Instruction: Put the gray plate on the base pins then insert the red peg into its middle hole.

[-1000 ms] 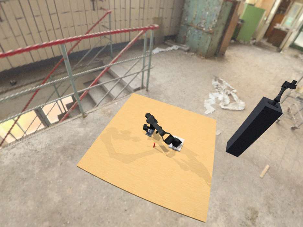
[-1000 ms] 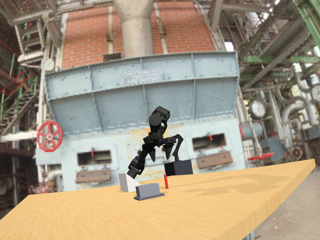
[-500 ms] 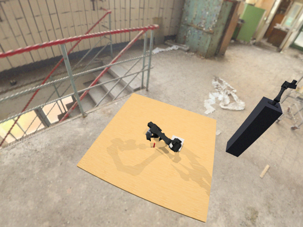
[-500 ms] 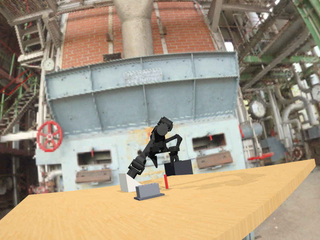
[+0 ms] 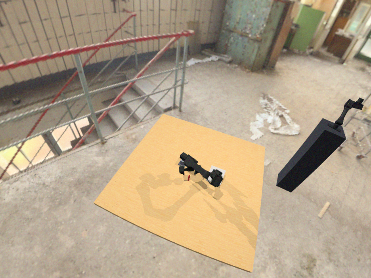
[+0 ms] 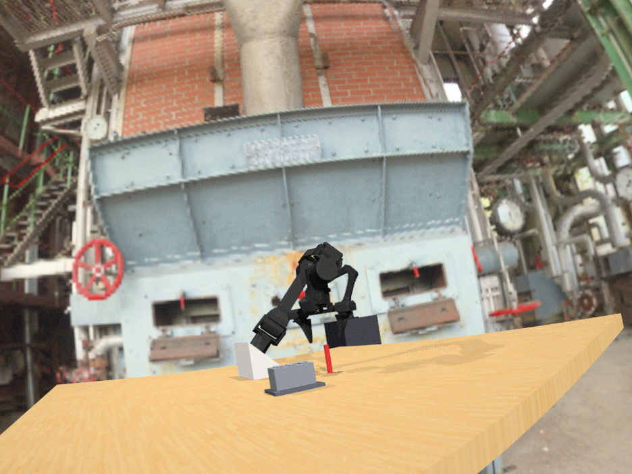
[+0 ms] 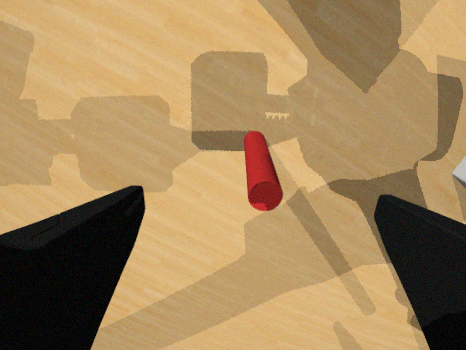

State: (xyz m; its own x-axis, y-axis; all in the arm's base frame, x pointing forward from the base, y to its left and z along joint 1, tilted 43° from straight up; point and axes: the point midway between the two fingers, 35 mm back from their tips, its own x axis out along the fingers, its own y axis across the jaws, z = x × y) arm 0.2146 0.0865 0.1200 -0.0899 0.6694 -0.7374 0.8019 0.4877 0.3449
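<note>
Right now my gripper tip is 50 mm above the red peg. Round my gripper tip: gray plate: 130 mm ahead, 160 mm to the right, 40 mm below; dark flat base: 130 mm ahead, 160 mm to the right, 80 mm below.
</note>
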